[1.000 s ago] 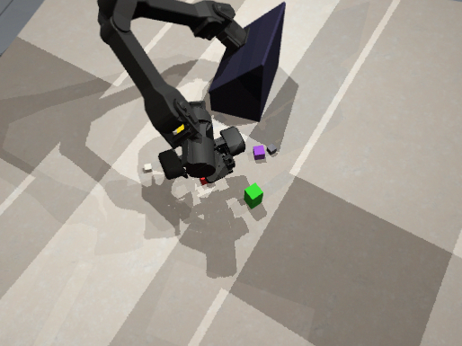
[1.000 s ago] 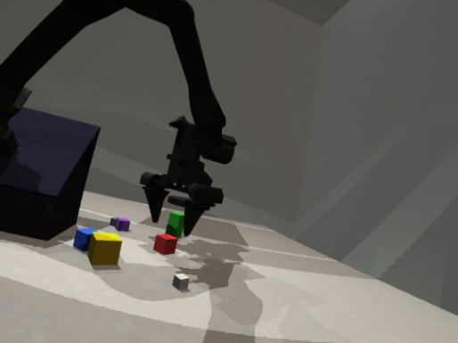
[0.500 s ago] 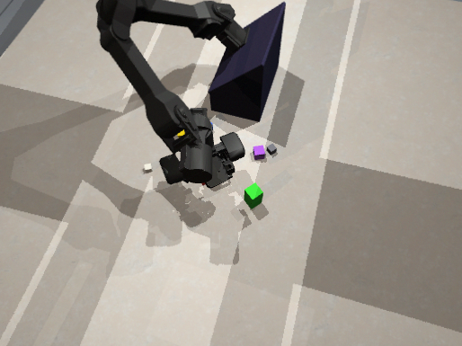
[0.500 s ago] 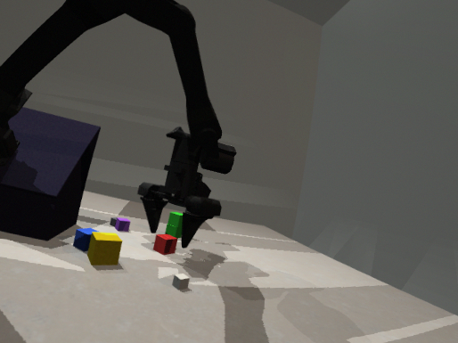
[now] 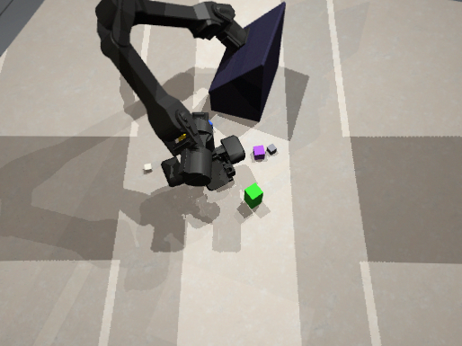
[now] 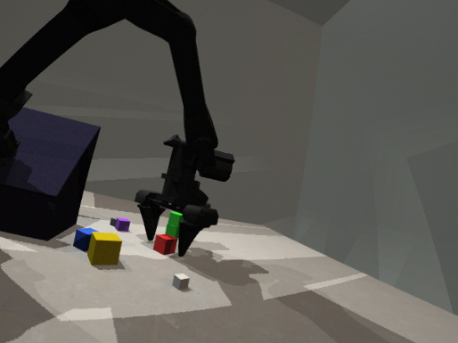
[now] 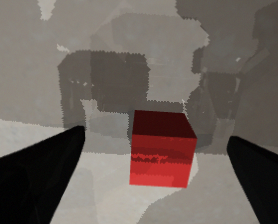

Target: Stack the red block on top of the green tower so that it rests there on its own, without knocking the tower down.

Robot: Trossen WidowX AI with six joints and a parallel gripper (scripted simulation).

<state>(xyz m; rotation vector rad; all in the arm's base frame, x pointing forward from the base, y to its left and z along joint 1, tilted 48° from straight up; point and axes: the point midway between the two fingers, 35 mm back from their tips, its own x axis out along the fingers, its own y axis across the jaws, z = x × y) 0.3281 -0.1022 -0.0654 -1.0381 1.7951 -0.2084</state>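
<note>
Right now the yellow block is 110 mm behind my gripper tip, 80 mm to the right of it and 10 mm above it. Round my gripper tip: small white block 150 mm to the right; then red block 10 mm above; then blue block 140 mm behind, 30 mm to the right, 10 mm above.
</note>
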